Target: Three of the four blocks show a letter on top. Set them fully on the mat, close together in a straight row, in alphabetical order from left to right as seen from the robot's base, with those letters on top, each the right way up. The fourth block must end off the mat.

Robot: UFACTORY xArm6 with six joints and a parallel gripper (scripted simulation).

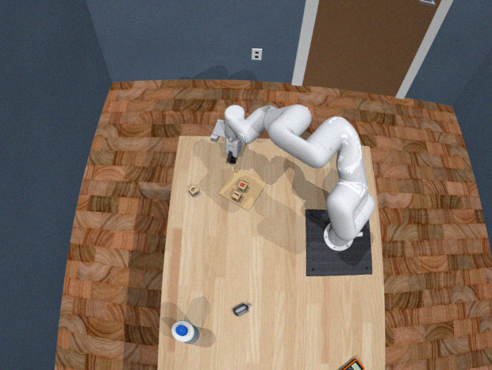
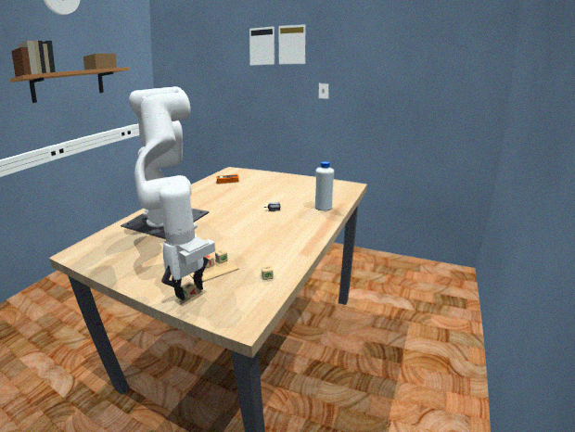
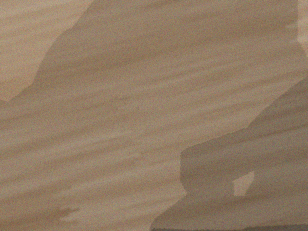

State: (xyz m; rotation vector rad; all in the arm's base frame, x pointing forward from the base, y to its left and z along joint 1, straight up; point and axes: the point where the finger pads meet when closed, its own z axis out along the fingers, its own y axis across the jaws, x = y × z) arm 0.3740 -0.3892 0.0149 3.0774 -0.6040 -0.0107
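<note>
Right now the tan mat is 20 mm behind my hand, 150 mm to the left of it and 20 mm below it. Round my hand: orange device 340 mm behind, 950 mm to the left, 10 mm below; small dark object 20 mm ahead, 630 mm to the left, 10 mm below.
</note>
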